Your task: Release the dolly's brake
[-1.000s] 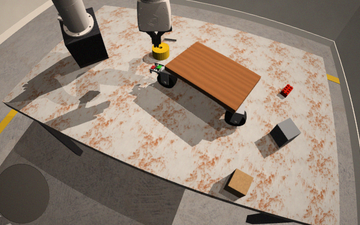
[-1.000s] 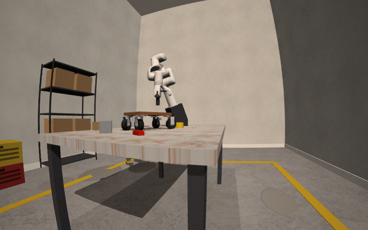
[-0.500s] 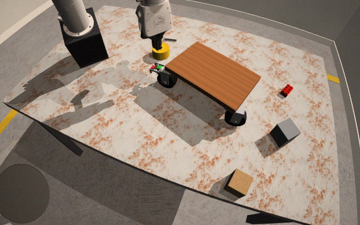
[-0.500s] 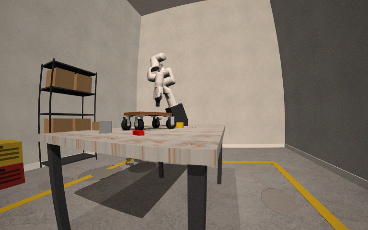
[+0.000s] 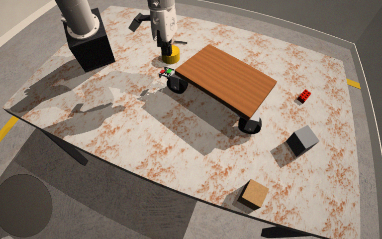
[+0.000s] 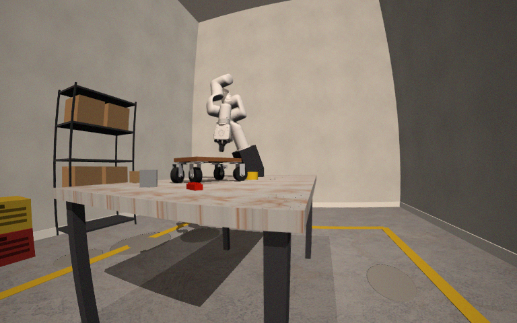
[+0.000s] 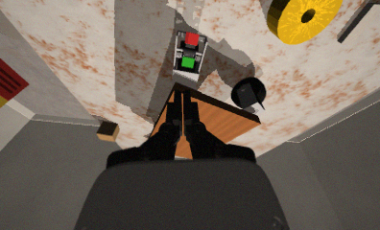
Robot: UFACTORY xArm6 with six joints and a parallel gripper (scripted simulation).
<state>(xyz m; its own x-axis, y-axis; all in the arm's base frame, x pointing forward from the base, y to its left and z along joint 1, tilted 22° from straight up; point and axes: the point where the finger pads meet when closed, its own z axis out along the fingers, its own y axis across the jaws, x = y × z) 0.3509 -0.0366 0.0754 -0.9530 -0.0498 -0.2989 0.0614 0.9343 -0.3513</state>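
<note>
My hand is 110 mm above the brake pedal and 10 mm past it. The rest, counted from my hand: grey cube (510 mm ahead, 160 mm below, 150 mm to the right); yellow ring (180 mm to the left, 170 mm below, 50 mm behind); tan cube (360 mm to the right, 350 mm ahead, 160 mm below).
</note>
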